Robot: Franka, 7 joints.
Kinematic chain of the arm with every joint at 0, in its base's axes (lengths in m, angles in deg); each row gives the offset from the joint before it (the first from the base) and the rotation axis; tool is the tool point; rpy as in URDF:
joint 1: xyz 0 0 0.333 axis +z
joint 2: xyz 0 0 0 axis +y
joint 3: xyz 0 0 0.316 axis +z
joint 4: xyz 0.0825 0 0 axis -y
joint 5: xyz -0.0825 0 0.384 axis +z
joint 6: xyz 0 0 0 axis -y
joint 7: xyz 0.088 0 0 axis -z
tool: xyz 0 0 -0.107 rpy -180 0 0
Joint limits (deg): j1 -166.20..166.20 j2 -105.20..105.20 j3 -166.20..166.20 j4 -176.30..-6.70 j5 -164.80..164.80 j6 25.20..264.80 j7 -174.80..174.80
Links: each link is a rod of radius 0.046 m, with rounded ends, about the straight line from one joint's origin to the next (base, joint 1, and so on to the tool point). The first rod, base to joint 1, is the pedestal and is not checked.
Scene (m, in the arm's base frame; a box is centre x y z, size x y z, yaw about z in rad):
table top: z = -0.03
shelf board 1: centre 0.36 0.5 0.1 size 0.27 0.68 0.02 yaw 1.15
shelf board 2: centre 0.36 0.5 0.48 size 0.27 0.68 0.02 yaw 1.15
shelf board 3: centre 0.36 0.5 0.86 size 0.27 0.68 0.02 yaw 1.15
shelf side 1: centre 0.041 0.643 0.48 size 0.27 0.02 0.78 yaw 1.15
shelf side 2: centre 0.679 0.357 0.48 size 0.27 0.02 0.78 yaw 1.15
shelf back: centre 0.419 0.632 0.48 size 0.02 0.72 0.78 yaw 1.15
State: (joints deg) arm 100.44 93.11 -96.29 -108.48 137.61 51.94 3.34
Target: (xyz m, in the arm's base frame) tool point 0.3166 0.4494 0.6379
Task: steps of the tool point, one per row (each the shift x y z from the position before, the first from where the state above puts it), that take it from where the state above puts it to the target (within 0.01 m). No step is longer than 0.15 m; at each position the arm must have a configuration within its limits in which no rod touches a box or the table.
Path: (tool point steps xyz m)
1: -0.0120 -0.0689 0.0060
2: -0.0242 -0.0686 0.0021
3: -0.0358 -0.0659 -0.0021
4: -0.0463 -0.0610 -0.0060
5: 0.0017 0.0357 0.0883
6: -0.0171 0.0213 0.0936
7: -0.0349 0.0045 0.0931
8: -0.0506 -0.0134 0.0869
9: 0.0372 0.0681 0.0129
10: 0.0329 0.0718 -0.0008
11: 0.0250 0.0724 -0.0121

